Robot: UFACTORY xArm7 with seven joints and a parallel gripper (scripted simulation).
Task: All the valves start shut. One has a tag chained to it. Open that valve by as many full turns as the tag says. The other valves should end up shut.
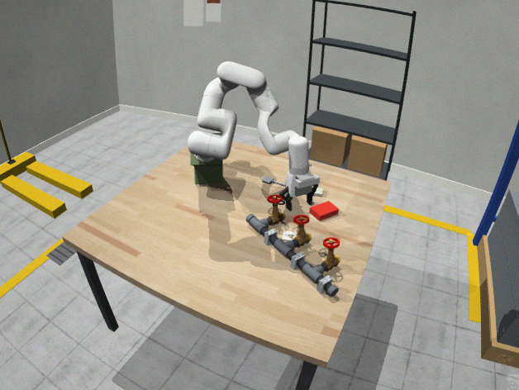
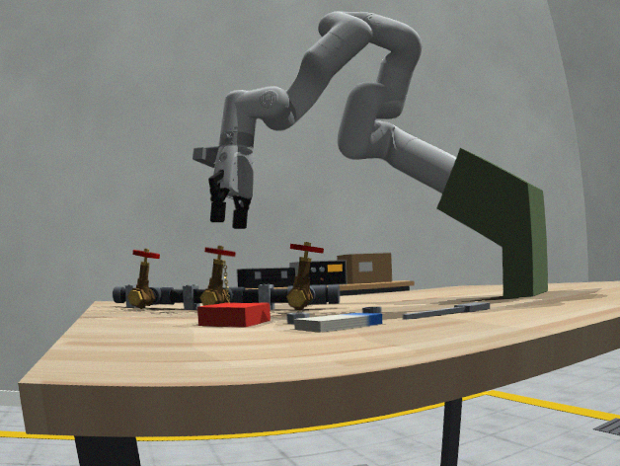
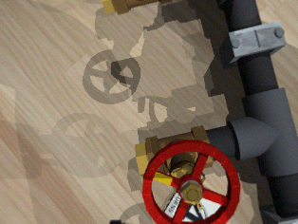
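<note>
My hand is 4 cm past the white tag, 2 cm to the right of it and 19 cm above it. From my hand the other things lie so: red block 12 cm ahead, 23 cm to the left, 17 cm below; then grey wrench 15 cm behind, 46 cm to the left, 18 cm below; then blue flat tool 6 cm ahead, 41 cm to the left, 18 cm below.
</note>
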